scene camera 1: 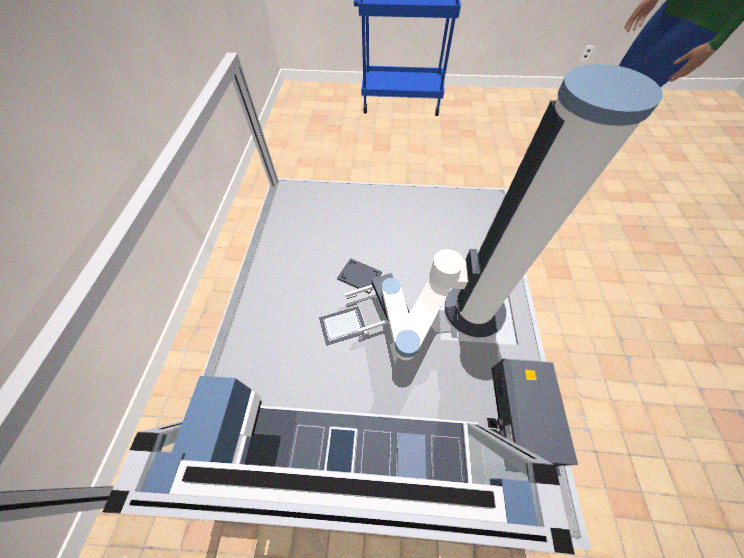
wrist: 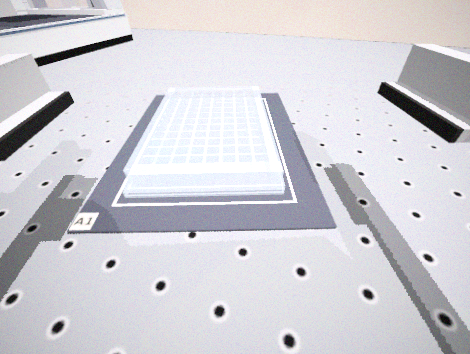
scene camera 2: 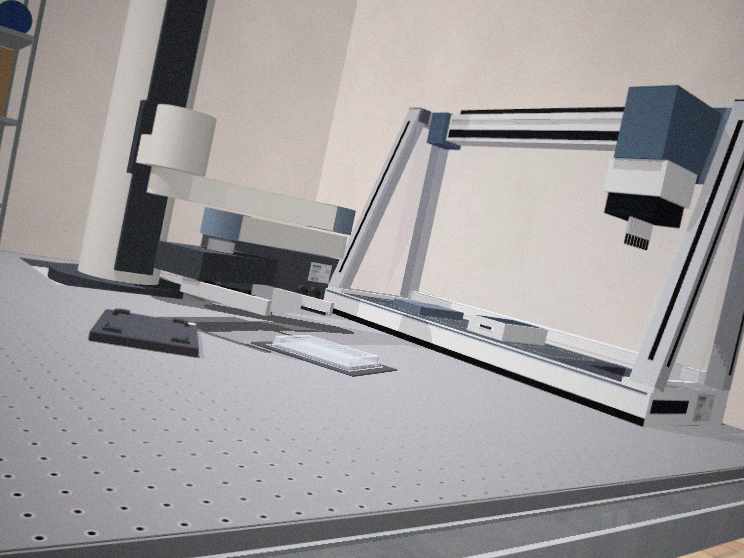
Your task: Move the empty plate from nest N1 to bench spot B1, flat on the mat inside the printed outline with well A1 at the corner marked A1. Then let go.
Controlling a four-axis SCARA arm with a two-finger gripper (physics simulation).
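Seen in the pictures: gripper, fingertip midpoint: (scene camera 1: 351, 312) (wrist: 228, 72) (scene camera 2: 302, 308); arm's base, link origin: (scene camera 1: 474, 309) (scene camera 2: 116, 286).
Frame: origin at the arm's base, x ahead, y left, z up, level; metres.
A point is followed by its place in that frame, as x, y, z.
The clear empty plate (scene camera 1: 342, 324) {0.544, 0.119, 0.028} (scene camera 2: 327, 352) {0.583, 0.089, 0.028} (wrist: 205, 142) {0.515, 0.105, 0.029} lies flat on the dark mat (scene camera 1: 329, 341) {0.589, 0.189, 0.015} (scene camera 2: 385, 369) {0.604, 0.179, 0.015} (wrist: 225, 218) {0.476, 0.076, 0.015}. In the wrist view it sits within the printed outline, with a wider strip showing on the right; its far left edge hides part of the line. The A1 mark (wrist: 84, 221) {0.449, 0.140, 0.015} is at the mat's near left corner; which plate corner is well A1 cannot be told. My gripper (scene camera 1: 355, 312) {0.509, 0.086, 0.072} (scene camera 2: 297, 308) {0.509, 0.086, 0.072} (wrist: 228, 72) {0.509, 0.086, 0.072} is open and empty, its fingers wide apart and above the bench, apart from the plate. A dark nest (scene camera 1: 359, 273) {0.499, -0.131, 0.025} (scene camera 2: 144, 331) {0.528, -0.143, 0.025} with corner brackets holds no plate; its label is unreadable.
The gantry machine (scene camera 1: 336, 510) {0.446, 0.679, 0.513} (scene camera 2: 498, 369) {0.581, 0.449, 0.021} with its deck stands along one side of the bench. A dark grey box (scene camera 1: 534, 411) {-0.110, 0.414, 0.128} stands near the arm's column (scene camera 1: 540, 204) {0.036, 0.066, 0.669} (scene camera 2: 114, 180) {0.048, -0.058, 0.198}. A blue cart (scene camera 1: 402, 81) and a person (scene camera 1: 667, 36) are beyond the bench.
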